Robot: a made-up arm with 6 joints.
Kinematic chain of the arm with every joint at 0, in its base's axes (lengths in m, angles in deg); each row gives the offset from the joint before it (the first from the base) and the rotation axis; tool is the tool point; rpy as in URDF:
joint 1: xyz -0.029 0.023 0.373 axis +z
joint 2: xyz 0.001 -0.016 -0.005 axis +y
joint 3: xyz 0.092 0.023 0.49 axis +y
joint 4: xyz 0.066 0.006 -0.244 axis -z
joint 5: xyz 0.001 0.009 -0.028 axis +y
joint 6: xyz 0.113 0 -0.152 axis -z
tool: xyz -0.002 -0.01 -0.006 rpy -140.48 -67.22 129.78
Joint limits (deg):
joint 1: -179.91..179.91
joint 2: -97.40..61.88
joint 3: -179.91..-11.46
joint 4: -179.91..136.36
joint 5: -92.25..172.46
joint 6: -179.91..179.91
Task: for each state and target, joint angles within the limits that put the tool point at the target. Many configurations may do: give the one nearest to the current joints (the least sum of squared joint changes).
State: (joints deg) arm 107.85 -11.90 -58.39 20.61 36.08 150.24
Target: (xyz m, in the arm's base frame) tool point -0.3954 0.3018 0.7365
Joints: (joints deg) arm 138.07 -9.51 -57.57 21.31 40.83 150.28
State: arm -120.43 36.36 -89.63 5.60 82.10 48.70
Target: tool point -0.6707 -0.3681 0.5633
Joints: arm -150.17 34.37 -108.67 1.73 69.28 48.01
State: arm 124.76 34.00 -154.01 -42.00 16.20 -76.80
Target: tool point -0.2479 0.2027 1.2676
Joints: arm 122.44 17.91 -175.32 -39.54 3.76 -76.49
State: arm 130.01 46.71 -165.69 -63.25 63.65 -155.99
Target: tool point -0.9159 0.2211 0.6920
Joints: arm 168.54 58.07 -162.26 -61.88 50.22 -154.99
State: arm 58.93 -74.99 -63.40 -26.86 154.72 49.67
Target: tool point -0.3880 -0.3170 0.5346
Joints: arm 35.14 -97.40 -92.91 -42.46 169.82 49.31
